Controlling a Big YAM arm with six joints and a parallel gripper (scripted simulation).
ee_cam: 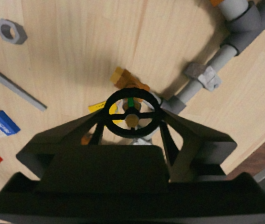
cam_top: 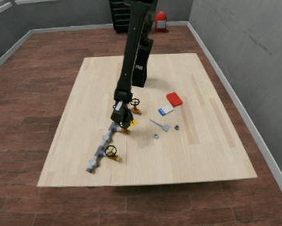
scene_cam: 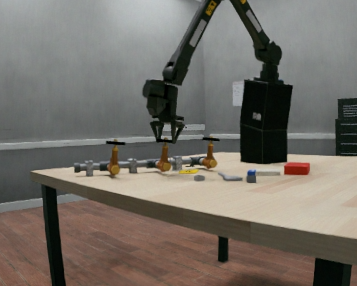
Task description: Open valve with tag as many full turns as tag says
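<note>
The yellow tag lies 90 mm behind my hand, 30 mm to the left of it and 120 mm below it. Also, from my hand: blue-and-white block (180 mm behind, 300 mm to the left, 110 mm below); then grey flat tool (50 mm behind, 250 mm to the left, 110 mm below); then grey part (30 mm behind, 360 mm to the left, 110 mm below).
</note>
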